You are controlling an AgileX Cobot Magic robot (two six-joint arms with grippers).
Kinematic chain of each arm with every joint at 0, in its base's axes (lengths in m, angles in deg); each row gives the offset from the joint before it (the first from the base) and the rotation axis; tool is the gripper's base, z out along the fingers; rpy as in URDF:
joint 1: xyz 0 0 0.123 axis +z
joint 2: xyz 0 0 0 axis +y
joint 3: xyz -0.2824 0 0.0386 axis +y
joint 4: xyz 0.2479 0 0.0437 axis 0.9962 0 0.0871
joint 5: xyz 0 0 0 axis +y
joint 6: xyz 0.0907 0 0.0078 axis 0.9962 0 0.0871
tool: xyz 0 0 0 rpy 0 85 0
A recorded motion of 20 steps. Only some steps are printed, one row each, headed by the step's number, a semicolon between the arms.
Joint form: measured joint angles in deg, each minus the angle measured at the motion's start. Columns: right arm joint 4, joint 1, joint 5, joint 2, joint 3, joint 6; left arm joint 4, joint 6, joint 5, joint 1, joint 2, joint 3.
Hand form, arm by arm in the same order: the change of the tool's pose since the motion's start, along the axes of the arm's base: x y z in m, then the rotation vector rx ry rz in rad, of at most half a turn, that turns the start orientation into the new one. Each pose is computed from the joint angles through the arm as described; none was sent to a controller.
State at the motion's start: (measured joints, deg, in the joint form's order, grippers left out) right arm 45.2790 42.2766 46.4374 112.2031 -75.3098 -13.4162; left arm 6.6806 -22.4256 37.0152 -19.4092 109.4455 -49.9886
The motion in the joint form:
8: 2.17 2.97 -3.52 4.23 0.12 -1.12; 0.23 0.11 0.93 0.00 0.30 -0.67
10: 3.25 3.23 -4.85 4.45 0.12 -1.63; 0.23 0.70 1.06 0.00 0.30 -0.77
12: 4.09 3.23 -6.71 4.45 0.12 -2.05; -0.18 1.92 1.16 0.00 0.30 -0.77
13: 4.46 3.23 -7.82 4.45 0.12 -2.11; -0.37 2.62 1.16 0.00 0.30 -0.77
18: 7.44 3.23 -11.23 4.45 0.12 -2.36; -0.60 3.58 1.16 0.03 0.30 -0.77
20: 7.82 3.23 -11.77 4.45 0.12 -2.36; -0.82 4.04 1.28 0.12 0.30 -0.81
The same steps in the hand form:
8: -0.0089 0.0185 -0.0285 -0.0161 0.0172 0.0094; 0.0017 -0.0002 0.0004 0.0069 0.0080 -0.0041
10: -0.0084 0.0211 -0.0294 -0.0031 0.0073 -0.0039; 0.0020 -0.0003 0.0007 0.0072 0.0092 -0.0142
12: -0.0056 0.0223 -0.0288 0.0110 -0.0139 -0.0265; 0.0017 -0.0006 0.0007 0.0039 0.0137 -0.0295
13: -0.0039 0.0229 -0.0286 0.0176 -0.0259 -0.0413; 0.0016 -0.0008 0.0007 0.0020 0.0153 -0.0390
18: 0.0011 0.0257 -0.0265 0.0539 -0.0444 -0.1065; 0.0016 -0.0008 0.0007 -0.0004 0.0173 -0.0520
20: 0.0019 0.0261 -0.0263 0.0585 -0.0478 -0.1165; 0.0016 -0.0006 0.0008 -0.0020 0.0198 -0.0552

